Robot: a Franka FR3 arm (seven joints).
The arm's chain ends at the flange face. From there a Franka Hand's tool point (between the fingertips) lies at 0.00 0.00 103.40 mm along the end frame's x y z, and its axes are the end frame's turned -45 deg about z.
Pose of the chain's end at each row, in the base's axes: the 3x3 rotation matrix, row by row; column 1 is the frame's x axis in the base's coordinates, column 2 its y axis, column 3 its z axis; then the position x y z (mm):
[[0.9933, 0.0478, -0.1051], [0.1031, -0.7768, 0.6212], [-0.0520, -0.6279, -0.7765]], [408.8, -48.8, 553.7]
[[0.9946, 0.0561, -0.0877], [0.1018, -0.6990, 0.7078], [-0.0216, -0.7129, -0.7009]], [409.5, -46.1, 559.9]
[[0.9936, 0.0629, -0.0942], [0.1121, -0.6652, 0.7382], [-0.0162, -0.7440, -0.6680]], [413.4, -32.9, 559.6]
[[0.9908, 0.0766, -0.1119], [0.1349, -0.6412, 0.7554], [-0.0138, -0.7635, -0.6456]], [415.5, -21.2, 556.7]
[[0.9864, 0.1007, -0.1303], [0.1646, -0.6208, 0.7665], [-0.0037, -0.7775, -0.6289]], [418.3, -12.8, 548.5]
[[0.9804, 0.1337, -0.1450], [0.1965, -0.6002, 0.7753], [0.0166, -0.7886, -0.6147]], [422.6, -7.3, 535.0]
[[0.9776, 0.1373, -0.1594], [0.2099, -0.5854, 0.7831], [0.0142, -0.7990, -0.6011]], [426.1, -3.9, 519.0]
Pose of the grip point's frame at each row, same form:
[[0.6686, 0.7362, -0.1051], [0.6222, -0.4764, 0.6212], [0.4072, -0.4808, -0.7765]], [397.9, 15.4, 473.4]
[[0.6636, 0.7430, -0.0877], [0.5663, -0.4223, 0.7078], [0.4888, -0.5194, -0.7009]], [400.4, 27.1, 487.4]
[[0.6581, 0.7471, -0.0942], [0.5496, -0.3911, 0.7382], [0.5146, -0.5375, -0.6680]], [403.7, 43.4, 490.5]
[[0.6464, 0.7548, -0.1119], [0.5488, -0.3580, 0.7554], [0.5301, -0.5496, -0.6456]], [403.9, 56.9, 489.9]
[[0.6263, 0.7687, -0.1303], [0.5554, -0.3226, 0.7665], [0.5472, -0.5524, -0.6289]], [404.8, 66.5, 483.5]
[[0.5987, 0.7878, -0.1450], [0.5634, -0.2855, 0.7753], [0.5694, -0.5459, -0.6147]], [407.6, 72.9, 471.4]
[[0.5942, 0.7884, -0.1594], [0.5624, -0.2655, 0.7831], [0.5750, -0.5549, -0.6011]], [409.6, 77.1, 456.8]

